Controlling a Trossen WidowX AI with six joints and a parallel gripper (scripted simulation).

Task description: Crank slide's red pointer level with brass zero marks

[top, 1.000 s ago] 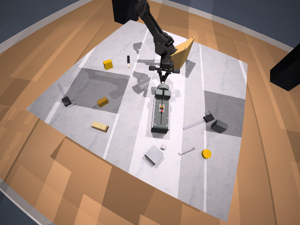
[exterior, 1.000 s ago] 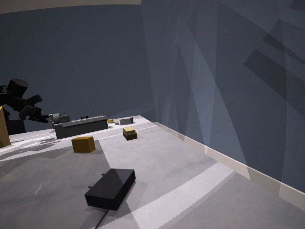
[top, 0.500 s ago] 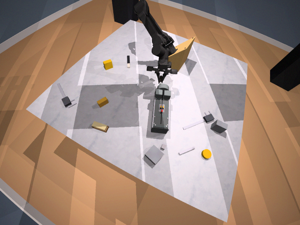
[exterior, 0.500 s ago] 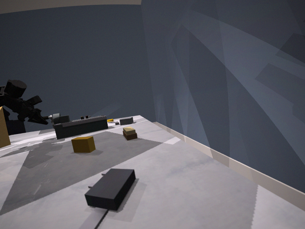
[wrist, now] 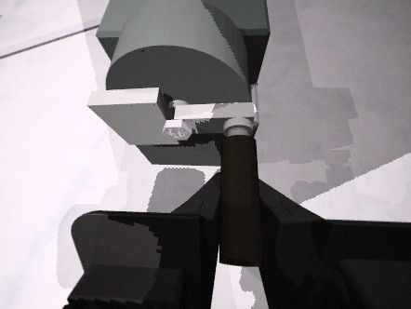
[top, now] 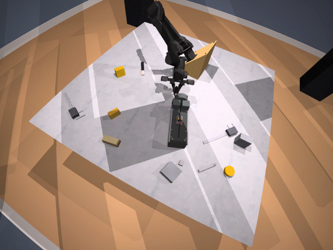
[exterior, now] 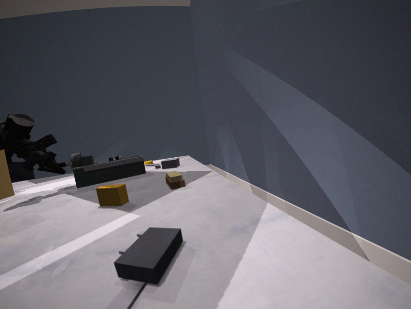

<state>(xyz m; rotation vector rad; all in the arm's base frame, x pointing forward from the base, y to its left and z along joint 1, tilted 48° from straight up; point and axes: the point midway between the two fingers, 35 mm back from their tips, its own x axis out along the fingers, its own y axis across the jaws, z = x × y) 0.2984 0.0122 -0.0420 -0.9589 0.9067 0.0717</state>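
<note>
The red pointer is 160 mm ahead of my gripper tip, 110 mm to the left of it and 20 mm above it. Round my gripper tip: tan block 400 mm ahead, 150 mm to the right, 50 mm below; yellow cube 420 mm to the right, 30 mm below; dark brown crank handle 30 mm above, 10 mm to the right, 10 mm behind.
</note>
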